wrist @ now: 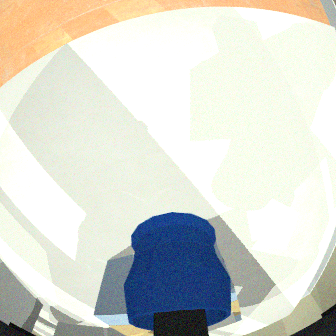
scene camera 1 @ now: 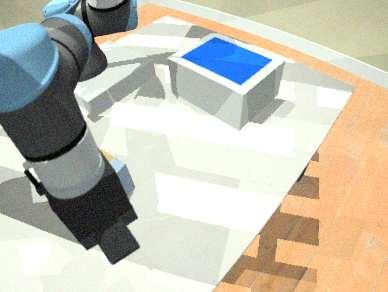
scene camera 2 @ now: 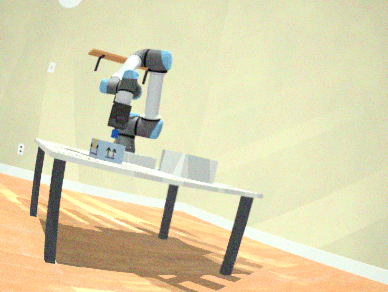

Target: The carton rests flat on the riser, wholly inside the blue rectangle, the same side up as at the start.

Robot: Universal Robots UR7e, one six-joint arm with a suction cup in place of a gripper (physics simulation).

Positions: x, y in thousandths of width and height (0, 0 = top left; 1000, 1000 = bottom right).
Labels:
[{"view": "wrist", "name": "my suction cup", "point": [522, 796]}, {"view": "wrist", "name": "carton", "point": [329, 909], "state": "on the table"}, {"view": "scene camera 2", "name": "grey riser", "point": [468, 567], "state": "on the table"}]

